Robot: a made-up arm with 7 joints. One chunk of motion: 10 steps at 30 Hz.
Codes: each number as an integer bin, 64 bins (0 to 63) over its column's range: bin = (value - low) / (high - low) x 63, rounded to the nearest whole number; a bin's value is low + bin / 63 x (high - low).
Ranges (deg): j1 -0.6..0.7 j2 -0.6..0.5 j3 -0.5..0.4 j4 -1.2..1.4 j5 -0.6..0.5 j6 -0.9..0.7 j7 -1..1
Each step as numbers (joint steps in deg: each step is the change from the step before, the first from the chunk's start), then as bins.
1 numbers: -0.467 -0.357 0.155 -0.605 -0.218 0.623 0.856
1 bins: 6 14 46 14 22 60 58
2 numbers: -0.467 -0.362 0.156 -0.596 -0.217 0.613 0.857
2 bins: 6 14 46 15 22 60 58
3 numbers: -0.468 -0.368 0.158 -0.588 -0.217 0.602 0.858
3 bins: 6 13 46 15 22 59 59
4 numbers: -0.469 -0.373 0.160 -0.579 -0.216 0.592 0.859
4 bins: 6 13 46 15 22 59 59
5 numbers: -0.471 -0.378 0.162 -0.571 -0.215 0.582 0.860
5 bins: 6 13 46 15 22 58 59
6 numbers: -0.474 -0.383 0.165 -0.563 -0.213 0.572 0.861
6 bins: 6 12 47 15 22 58 59
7 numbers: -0.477 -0.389 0.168 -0.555 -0.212 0.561 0.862
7 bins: 6 12 47 16 22 58 59
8 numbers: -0.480 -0.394 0.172 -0.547 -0.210 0.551 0.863
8 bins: 6 12 47 16 22 57 59
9 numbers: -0.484 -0.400 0.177 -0.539 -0.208 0.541 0.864
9 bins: 6 11 47 16 22 57 59
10 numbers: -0.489 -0.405 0.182 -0.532 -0.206 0.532 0.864
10 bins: 5 11 48 16 23 56 59
